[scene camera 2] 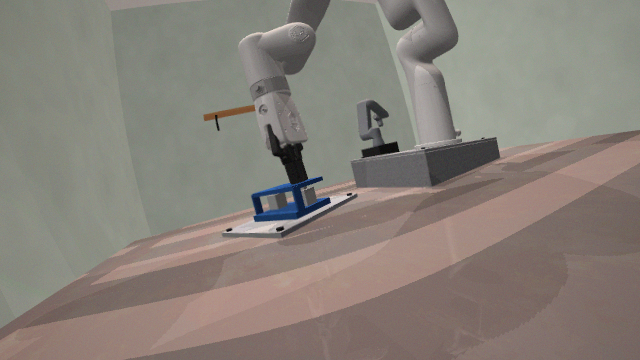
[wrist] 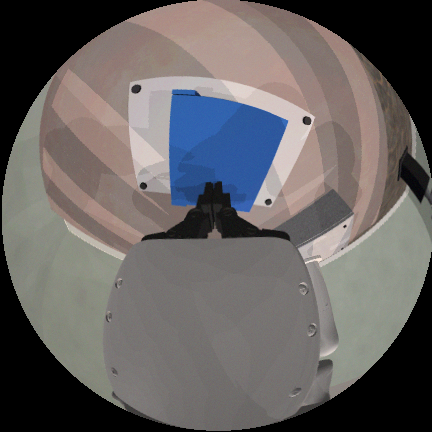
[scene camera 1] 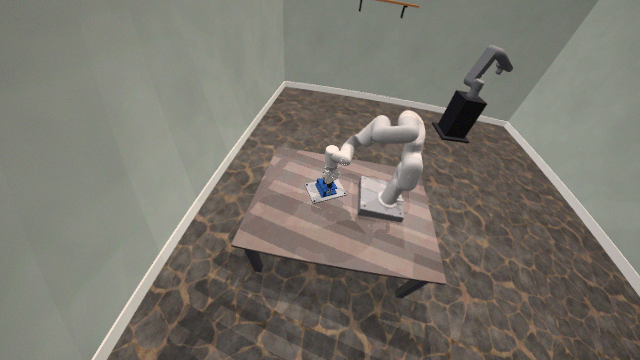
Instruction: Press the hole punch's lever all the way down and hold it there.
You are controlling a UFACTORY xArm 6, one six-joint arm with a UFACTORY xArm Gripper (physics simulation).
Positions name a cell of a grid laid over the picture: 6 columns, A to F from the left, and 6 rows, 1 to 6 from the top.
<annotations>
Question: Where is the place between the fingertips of the gripper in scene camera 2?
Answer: C4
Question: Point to a white plate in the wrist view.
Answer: At C2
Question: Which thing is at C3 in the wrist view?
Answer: The gripper.
</annotations>
